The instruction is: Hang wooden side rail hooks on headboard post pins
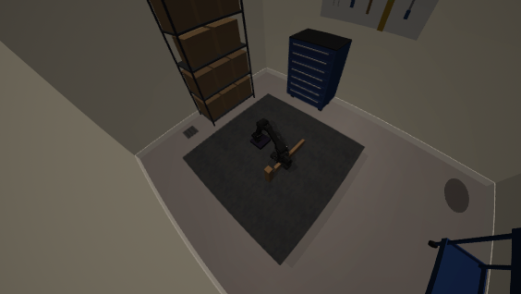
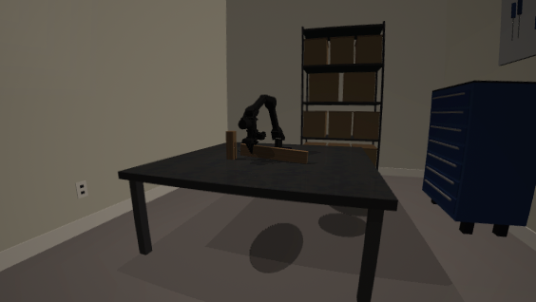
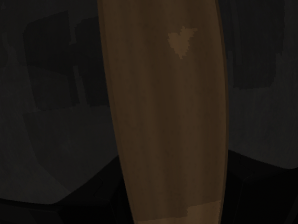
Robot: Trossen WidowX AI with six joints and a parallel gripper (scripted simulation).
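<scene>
My gripper tip is 30 mm short of the headboard post, 140 mm to the left of it and 40 mm below it.
</scene>
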